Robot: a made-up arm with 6 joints. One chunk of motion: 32 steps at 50 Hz.
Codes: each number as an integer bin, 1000 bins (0 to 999) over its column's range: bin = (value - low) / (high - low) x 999, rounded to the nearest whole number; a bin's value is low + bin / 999 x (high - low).
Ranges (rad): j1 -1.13..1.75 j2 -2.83..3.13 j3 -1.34..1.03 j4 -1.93..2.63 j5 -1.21..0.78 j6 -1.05..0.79
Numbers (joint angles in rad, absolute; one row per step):
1: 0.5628 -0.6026 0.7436 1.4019 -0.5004 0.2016
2: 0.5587 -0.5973 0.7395 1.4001 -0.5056 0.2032
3: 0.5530 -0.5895 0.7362 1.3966 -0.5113 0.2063
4: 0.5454 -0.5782 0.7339 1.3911 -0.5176 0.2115
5: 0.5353 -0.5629 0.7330 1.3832 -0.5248 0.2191
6: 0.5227 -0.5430 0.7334 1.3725 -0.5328 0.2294
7: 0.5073 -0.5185 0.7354 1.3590 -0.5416 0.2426
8: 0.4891 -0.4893 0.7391 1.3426 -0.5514 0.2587
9: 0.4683 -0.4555 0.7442 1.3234 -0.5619 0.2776
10: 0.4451 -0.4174 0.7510 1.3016 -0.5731 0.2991
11: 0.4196 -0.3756 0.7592 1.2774 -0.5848 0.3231
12: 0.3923 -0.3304 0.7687 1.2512 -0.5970 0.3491
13: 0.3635 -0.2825 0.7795 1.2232 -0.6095 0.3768
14: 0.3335 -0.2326 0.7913 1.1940 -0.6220 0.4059
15: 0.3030 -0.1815 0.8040 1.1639 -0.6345 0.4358
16: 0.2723 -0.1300 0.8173 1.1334 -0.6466 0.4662
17: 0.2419 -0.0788 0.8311 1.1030 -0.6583 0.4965
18: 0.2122 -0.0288 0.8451 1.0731 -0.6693 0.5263
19: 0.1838 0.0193 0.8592 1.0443 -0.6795 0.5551
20: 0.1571 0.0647 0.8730 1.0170 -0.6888 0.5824
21: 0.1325 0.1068 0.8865 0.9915 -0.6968 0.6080
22: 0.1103 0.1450 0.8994 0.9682 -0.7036 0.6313
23: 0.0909 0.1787 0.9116 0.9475 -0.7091 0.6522
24: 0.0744 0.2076 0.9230 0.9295 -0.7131 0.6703
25: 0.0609 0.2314 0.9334 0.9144 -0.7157 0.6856
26: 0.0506 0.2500 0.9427 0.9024 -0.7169 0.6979
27: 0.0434 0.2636 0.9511 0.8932 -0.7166 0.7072
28: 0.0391 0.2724 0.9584 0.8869 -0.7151 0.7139
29: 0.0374 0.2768 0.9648 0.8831 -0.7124 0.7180
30: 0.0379 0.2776 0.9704 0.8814 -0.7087 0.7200
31: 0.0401 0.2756 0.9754 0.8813 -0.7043 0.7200
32: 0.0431 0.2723 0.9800 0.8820 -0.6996 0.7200
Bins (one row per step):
1: 587 373 878 730 356 680
2: 586 374 877 730 354 680
3: 584 376 875 729 351 682
4: 581 377 874 728 348 685
5: 578 380 874 726 344 689
6: 573 383 874 724 340 695
7: 568 387 875 721 336 702
8: 562 392 876 717 331 711
9: 554 398 879 713 325 721
10: 546 404 881 708 320 732
11: 538 411 885 703 314 746
12: 528 419 889 697 308 760
13: 518 427 893 691 301 775
14: 508 435 898 684 295 790
15: 497 444 904 678 289 807
16: 486 453 909 671 283 823
17: 476 461 915 664 277 840
18: 466 470 921 658 271 856
19: 456 478 927 652 266 871
20: 446 485 933 646 262 886
21: 438 492 939 640 258 900
22: 430 499 944 635 254 913
23: 423 504 949 630 251 924
24: 418 509 954 626 249 934
25: 413 513 958 623 248 942
26: 410 516 962 621 248 949
27: 407 519 966 619 248 954
28: 406 520 969 617 248 958
29: 405 521 972 616 250 960
30: 405 521 974 616 252 961
31: 406 521 976 616 254 961
32: 407 520 978 616 256 961

